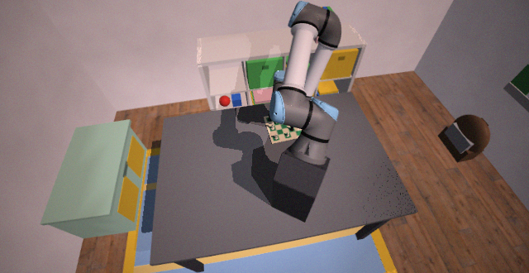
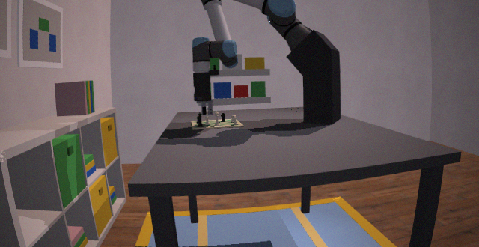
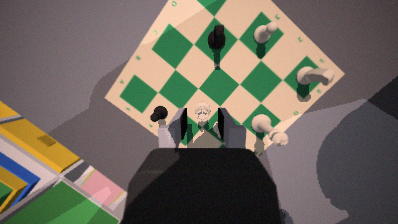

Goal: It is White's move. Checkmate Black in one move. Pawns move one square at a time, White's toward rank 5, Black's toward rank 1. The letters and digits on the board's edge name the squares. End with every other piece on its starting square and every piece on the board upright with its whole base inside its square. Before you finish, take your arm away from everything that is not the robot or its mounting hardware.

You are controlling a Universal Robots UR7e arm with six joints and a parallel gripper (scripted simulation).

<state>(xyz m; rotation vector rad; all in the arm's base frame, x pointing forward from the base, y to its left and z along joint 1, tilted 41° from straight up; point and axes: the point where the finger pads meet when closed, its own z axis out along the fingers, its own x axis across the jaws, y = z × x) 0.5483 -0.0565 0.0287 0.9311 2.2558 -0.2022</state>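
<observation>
Now: hand 4 cm above the white piece. From my hand the other things lie so: chessboard: 6 cm below, 4 cm behind; then black pawn: 4 cm to the right, 4 cm below, 4 cm ahead; then tall black piece: 8 cm behind, 4 cm to the right, 4 cm below.
</observation>
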